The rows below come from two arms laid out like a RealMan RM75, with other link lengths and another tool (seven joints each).
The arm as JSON. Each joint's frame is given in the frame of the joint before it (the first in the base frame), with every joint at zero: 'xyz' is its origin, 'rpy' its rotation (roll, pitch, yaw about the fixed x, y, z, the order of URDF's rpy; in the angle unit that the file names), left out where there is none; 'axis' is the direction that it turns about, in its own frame. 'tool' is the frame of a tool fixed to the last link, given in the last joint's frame.
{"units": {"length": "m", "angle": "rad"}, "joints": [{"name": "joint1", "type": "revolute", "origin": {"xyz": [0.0, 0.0, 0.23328]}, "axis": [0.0, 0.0, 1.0]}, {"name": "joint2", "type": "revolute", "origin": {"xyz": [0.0, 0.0, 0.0], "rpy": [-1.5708, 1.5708, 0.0]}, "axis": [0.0, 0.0, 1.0]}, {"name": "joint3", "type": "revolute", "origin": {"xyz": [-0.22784, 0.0, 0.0], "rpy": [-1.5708, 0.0, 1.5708]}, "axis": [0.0, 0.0, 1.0]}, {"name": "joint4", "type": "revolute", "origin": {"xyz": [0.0, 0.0, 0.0], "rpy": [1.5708, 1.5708, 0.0]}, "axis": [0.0, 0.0, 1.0]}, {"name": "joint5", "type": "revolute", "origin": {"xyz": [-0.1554, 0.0, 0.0], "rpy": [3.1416, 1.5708, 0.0]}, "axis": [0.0, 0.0, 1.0]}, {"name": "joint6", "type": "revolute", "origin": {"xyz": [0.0, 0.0, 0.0], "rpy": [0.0, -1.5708, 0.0]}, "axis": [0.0, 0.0, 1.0]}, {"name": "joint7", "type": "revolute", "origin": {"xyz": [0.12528, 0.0, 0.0], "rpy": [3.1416, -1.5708, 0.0]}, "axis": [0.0, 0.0, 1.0]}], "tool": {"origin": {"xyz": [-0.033, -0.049, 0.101], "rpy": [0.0, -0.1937, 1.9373]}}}
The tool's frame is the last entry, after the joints.
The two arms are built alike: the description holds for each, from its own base.
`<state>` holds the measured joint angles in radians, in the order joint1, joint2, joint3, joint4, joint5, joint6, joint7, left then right.
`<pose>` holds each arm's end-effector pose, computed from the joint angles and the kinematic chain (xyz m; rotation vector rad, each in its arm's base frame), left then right.
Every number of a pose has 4 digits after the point. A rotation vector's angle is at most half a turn.
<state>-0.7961 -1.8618 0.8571 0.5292 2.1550 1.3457 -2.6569 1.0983 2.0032 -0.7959 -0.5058 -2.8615 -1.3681 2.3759</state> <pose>-0.2283 0.4238 -0.0189 -1.4237 2.3085 0.5034 0.2596 0.3436 -0.0531 1.5945 2.1477 0.3068</pose>
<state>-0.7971 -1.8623 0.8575 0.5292 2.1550 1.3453 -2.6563 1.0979 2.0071 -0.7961 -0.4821 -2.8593 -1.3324 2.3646</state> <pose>-0.2278 0.4240 -0.0191 -1.4218 2.3098 0.5029 0.2617 0.3452 -0.0573 1.5890 2.1572 0.3162</pose>
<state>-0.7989 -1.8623 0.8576 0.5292 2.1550 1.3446 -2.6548 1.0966 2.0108 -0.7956 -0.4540 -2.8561 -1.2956 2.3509</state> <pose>-0.2270 0.4245 -0.0190 -1.4178 2.3119 0.5033 0.2643 0.3457 -0.0621 1.5842 2.1654 0.3215</pose>
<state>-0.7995 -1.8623 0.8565 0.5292 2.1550 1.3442 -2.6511 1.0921 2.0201 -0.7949 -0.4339 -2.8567 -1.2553 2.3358</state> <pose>-0.2266 0.4249 -0.0188 -1.4127 2.3139 0.5042 0.2673 0.3467 -0.0675 1.5748 2.1766 0.3336</pose>
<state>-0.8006 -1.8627 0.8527 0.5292 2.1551 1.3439 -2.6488 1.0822 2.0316 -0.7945 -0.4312 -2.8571 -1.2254 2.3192</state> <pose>-0.2258 0.4256 -0.0184 -1.4088 2.3122 0.5048 0.2700 0.3479 -0.0718 1.5633 2.1909 0.3476</pose>
